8 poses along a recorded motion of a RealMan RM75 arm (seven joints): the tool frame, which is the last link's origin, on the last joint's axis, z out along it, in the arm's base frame.
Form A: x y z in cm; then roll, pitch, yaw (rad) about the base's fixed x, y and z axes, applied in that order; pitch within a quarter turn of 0, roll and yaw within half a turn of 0.
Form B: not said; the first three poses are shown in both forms.
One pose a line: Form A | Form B
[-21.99 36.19 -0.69 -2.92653 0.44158 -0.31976] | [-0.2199 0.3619 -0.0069 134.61 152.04 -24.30]
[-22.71 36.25 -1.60 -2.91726 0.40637 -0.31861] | [-0.2271 0.3625 -0.0160 131.75 153.58 -27.34]
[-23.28 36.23 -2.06 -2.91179 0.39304 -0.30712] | [-0.2328 0.3623 -0.0206 130.99 154.09 -28.78]
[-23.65 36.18 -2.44 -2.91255 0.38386 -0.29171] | [-0.2365 0.3618 -0.0244 131.38 154.56 -29.34]
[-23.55 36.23 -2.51 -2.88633 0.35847 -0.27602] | [-0.2355 0.3623 -0.0251 127.54 154.97 -33.98]
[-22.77 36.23 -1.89 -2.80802 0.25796 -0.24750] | [-0.2277 0.3623 -0.0189 112.18 156.01 -51.14]
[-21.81 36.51 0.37 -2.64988 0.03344 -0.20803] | [-0.2181 0.3651 0.0037 81.65 151.77 -85.95]
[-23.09 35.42 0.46 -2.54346 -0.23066 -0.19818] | [-0.2309 0.3542 0.0046 60.10 143.56 -112.64]
